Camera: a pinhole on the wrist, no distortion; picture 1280 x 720 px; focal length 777.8 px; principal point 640.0 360.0 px. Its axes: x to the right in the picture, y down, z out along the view. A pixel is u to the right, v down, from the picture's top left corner.
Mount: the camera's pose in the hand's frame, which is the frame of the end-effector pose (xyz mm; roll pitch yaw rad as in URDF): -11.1 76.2 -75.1 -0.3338 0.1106 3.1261
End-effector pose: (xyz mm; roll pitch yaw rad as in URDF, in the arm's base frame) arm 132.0 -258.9 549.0 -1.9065 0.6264 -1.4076
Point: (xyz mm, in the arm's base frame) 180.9 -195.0 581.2
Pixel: 816.1 557.4
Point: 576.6 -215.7 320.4
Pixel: 296.3 188.3
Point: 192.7 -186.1 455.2
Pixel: 472.6 58.0
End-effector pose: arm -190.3 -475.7 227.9 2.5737 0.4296 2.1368
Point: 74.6 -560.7 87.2
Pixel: 822.0 192.7
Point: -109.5 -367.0 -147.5
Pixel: 152.7 368.1
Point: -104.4 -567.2 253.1
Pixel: 1179.2 520.9
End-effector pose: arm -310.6 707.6 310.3 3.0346 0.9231 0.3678
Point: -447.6 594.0 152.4
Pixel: 459.6 209.8
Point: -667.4 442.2 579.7
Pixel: outside the picture
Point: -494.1 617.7 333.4
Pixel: 962.6 342.1
